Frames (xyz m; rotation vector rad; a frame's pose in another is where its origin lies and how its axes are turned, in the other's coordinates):
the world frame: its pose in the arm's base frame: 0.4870 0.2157 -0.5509 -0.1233 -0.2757 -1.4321
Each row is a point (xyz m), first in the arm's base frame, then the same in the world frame.
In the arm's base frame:
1: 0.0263 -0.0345 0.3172
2: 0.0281 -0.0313 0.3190
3: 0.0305 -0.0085 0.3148
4: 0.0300 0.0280 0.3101
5: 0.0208 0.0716 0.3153
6: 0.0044 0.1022 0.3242
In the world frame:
1: 0.4141 -0.4192 0.8253
2: 0.4117 -0.4169 0.8276
3: 0.3891 -0.4117 0.8290
4: 0.3528 -0.4075 0.8336
5: 0.3113 -0.4101 0.8505
6: 0.2824 -0.4213 0.8685

